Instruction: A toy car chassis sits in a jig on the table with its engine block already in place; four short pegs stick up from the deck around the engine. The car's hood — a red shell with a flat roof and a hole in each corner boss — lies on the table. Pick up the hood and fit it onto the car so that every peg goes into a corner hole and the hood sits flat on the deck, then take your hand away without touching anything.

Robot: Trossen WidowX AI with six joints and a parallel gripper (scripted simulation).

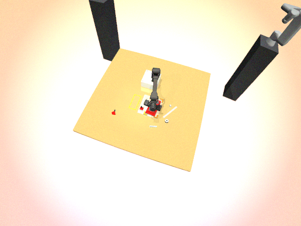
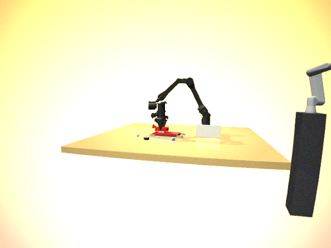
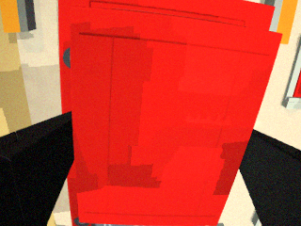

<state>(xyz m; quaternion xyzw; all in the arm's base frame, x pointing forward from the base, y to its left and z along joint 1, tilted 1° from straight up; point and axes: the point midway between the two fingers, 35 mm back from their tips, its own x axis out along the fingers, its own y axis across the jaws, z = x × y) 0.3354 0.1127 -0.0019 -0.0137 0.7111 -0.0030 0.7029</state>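
Right now the hood is 1 cm above my gripper tip. The rest, counted from my gripper tip: wheel 19 cm to the left, 5 cm ahead, 4 cm below; then short rod 17 cm ahead, 8 cm to the left, 4 cm below; then white strip 19 cm to the left, 7 cm behind, 5 cm below.
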